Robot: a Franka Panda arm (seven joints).
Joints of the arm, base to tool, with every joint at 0 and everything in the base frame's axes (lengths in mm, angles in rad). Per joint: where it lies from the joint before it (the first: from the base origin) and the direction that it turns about. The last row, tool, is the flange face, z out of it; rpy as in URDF.
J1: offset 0 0 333 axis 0 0 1
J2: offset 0 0 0 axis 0 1 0
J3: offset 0 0 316 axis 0 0 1
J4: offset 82.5 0 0 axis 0 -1 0
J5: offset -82.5 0 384 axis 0 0 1
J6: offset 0 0 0 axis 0 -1 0
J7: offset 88 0 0 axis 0 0 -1
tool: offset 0 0 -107 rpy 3.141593 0 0
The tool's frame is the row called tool.
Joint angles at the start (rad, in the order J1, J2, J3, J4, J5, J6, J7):
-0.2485, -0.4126, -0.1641, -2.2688, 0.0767, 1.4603, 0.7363
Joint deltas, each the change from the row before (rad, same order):
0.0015, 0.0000, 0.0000, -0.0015, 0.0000, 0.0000, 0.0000
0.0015, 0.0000, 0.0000, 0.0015, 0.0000, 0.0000, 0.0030
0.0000, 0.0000, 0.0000, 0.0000, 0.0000, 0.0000, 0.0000
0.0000, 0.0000, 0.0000, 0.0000, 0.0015, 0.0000, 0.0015
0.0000, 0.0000, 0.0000, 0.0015, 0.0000, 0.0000, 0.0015
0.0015, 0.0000, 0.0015, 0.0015, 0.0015, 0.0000, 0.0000
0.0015, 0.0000, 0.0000, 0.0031, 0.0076, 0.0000, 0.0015
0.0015, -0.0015, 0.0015, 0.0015, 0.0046, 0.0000, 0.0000
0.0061, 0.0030, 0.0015, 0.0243, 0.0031, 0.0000, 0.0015
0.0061, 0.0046, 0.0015, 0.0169, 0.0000, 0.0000, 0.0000
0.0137, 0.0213, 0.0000, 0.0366, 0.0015, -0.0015, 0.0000
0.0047, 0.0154, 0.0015, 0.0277, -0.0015, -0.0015, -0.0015
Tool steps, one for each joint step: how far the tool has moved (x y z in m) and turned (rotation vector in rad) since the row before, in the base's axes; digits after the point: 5 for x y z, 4 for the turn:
0.00001, 0.00066, -0.00064, 0.0006, 0.0014, 0.0016
0.00043, 0.00039, 0.00064, -0.0015, -0.0006, -0.0013
0.00000, 0.00000, 0.00000, 0.0000, 0.0000, 0.0000
0.00007, 0.00016, 0.00002, 0.0009, -0.0001, -0.0018
0.00021, -0.00013, 0.00065, -0.0010, -0.0010, -0.0015
0.00073, 0.00113, 0.00071, 0.0002, -0.0018, 0.0024
0.00100, 0.00106, 0.00146, 0.0052, -0.0051, -0.0022
0.00062, 0.00152, 0.00133, 0.0026, -0.0043, 0.0015
0.00496, 0.00093, 0.00948, -0.0066, -0.0201, 0.0037
0.00403, 0.00126, 0.00563, -0.0057, -0.0111, 0.0064
0.01010, 0.00166, 0.00767, -0.0065, -0.0124, 0.0114
0.00675, -0.00027, 0.00599, -0.0074, -0.0092, 0.0065

